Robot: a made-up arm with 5 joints.
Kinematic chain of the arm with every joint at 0, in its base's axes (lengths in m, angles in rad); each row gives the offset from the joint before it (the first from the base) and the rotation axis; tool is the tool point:
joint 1: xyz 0 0 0.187 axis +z
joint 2: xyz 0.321 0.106 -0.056 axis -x
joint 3: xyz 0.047 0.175 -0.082 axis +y
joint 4: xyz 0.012 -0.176 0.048 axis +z
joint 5: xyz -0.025 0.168 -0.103 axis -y
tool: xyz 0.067 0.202 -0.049
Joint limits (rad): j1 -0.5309..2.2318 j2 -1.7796..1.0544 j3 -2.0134..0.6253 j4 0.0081..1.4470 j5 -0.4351..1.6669
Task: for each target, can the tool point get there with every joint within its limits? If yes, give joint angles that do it. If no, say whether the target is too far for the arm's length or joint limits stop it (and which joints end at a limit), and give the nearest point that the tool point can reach.
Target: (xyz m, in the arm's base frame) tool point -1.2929 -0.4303 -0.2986
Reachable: no: too far | nearest point -0.6682 -0.0183 -0.0267 | short by 0.796 m
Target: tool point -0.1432 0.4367 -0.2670
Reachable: yes | joints 1.2412 0.4268 -0.9746 0.6072 -0.2075
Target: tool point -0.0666 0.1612 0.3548
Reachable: yes | joints 0.9543 -1.4794 0.2065 1.0030 1.4116
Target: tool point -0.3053 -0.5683 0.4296
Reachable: no: joint limits stop it (at a limit: joint 1, joint 2, joint 5) | nearest point -0.3405 -0.1781 0.2831 | short by 0.418 m
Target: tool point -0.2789 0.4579 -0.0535
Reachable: yes | joints 1.0500 -0.3947 -0.9955 0.9273 0.9091
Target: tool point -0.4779 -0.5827 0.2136
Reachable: no: joint limits stop it (at a limit: joint 1, joint 4, joint 5) | nearest point -0.4256 -0.1985 0.1772 | short by 0.389 m
